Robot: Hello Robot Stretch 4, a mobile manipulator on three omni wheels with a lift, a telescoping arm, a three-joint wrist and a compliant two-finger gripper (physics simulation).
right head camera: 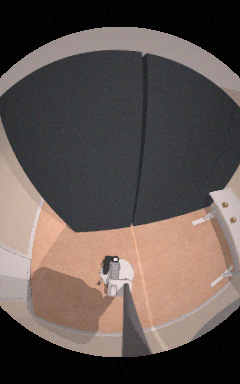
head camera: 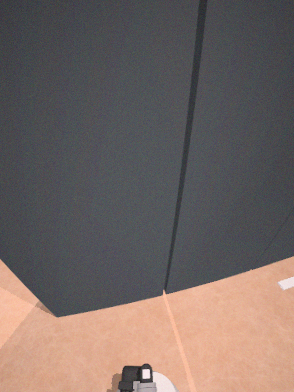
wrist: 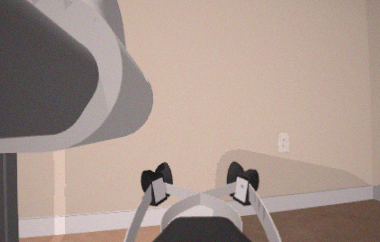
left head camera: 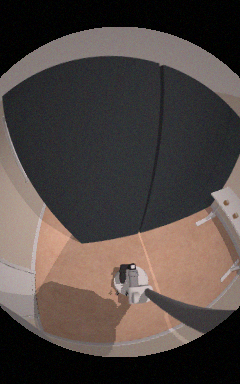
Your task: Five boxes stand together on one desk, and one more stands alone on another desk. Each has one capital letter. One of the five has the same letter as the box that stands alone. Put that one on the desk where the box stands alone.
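Places are measured from the robot's base along level axes (x back, y right, z up), in metres.
Pixels of known places: gripper, between the fingertips: (right head camera: pixel 102 286) (wrist: pixel 199 175) (left head camera: pixel 121 295).
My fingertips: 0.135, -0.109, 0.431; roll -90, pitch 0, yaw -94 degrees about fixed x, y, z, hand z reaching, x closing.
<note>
For each thing: its top centre in the pictures, then the offset to it from my fingertips, as dx, dy, dz. "pt": a spot on its surface instead. Level surfaces: height alone.
- white desk, height of its surface: dz +0.262
- orange floor, height of its surface: dz -0.458
- white desk foot, a spot on its surface: (head camera: pixel 286 283) pt -0.844, +1.491, -0.433
- wall outlet, centre of its top: (wrist: pixel 283 132) +1.059, -0.582, -0.001
At the right edge of the left and right head camera views, part of a white desk (left head camera: pixel 219 195) (right head camera: pixel 218 196) shows. Two small brown boxes stand on it, one box (left head camera: pixel 226 202) (right head camera: pixel 225 204) beside another box (left head camera: pixel 235 216) (right head camera: pixel 233 220). Their letters are too small to read. The rest of that desk is cut off by the view edge. The desk with the lone box does not show. My gripper (wrist: pixel 199 175) is open and empty in the wrist view, its two fingertips wide apart in front of a beige wall, away from any box.
A tall dark partition (head camera: pixel 100 150) (left head camera: pixel 85 150) (right head camera: pixel 75 140) with a vertical seam stands close in front. Its lower left corner meets the orange floor (head camera: pixel 110 335). A white desk foot (head camera: pixel 286 283) shows at the right. The wrist view shows a wall outlet (wrist: pixel 283 142) above the baseboard.
</note>
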